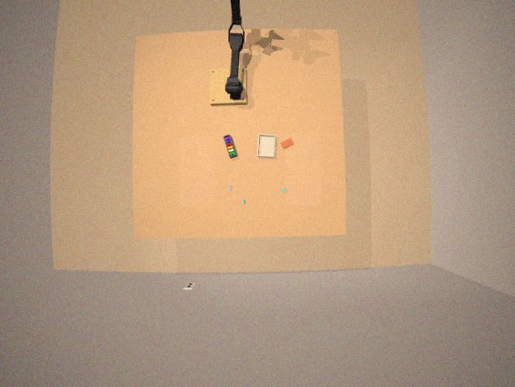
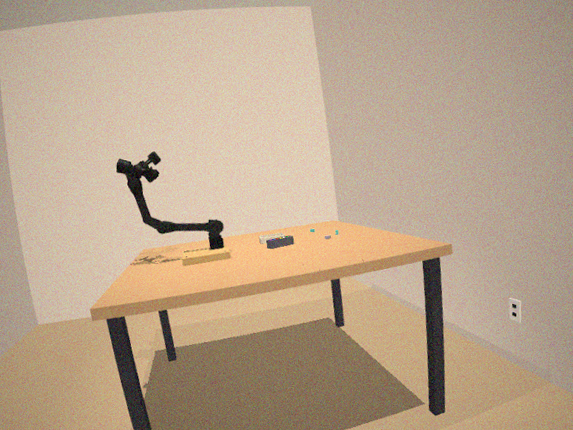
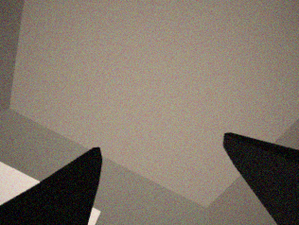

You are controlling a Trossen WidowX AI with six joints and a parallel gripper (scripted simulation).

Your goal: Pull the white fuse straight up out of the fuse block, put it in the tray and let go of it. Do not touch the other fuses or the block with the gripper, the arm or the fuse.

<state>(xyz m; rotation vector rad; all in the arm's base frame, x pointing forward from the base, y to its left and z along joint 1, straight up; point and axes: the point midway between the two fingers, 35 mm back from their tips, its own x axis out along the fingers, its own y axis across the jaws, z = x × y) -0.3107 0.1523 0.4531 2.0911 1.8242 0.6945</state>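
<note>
Now: gripper tip 65 cm short of the white fuse, 19 cm to the left of it and 47 cm above it. Round my gripper tip: orange block (58 cm ahead, 13 cm to the left, 48 cm below); purple fuse (58 cm ahead, 22 cm to the right, 47 cm below); white tray (60 cm ahead, 1 cm to the left, 49 cm below).
</note>
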